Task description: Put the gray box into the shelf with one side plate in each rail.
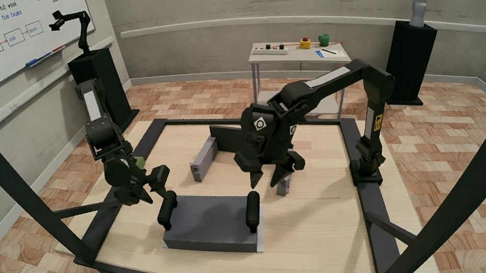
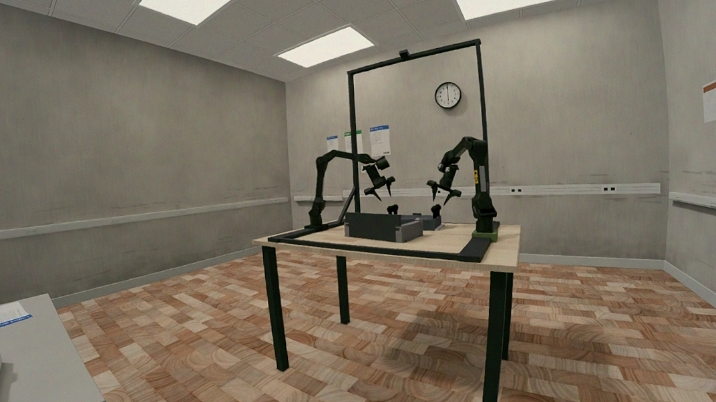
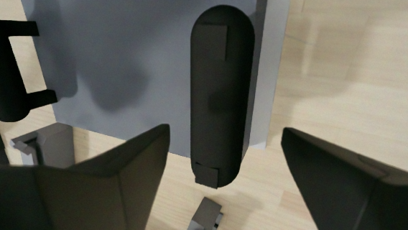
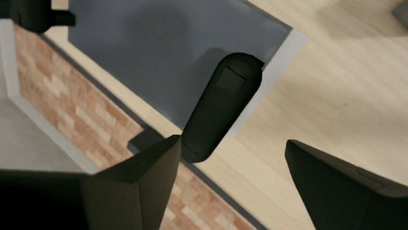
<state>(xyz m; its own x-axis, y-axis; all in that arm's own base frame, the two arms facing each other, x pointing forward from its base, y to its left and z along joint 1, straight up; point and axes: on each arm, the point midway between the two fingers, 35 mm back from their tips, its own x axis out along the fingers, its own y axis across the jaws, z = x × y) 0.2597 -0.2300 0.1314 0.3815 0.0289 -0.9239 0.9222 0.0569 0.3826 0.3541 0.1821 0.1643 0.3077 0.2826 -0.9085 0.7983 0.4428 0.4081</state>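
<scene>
The gray box lies 160 mm to the left of my right hand, 140 mm below it and 50 mm behind it. Also, from my right hand: dark back plate (300 mm ahead, 110 mm below, 80 mm to the left).
Now: the gray box 150 mm to the right of my left hand, 110 mm below it and 10 mm ahead of it. Round my left hand: dark back plate (350 mm ahead, 240 mm to the right, 80 mm below).
</scene>
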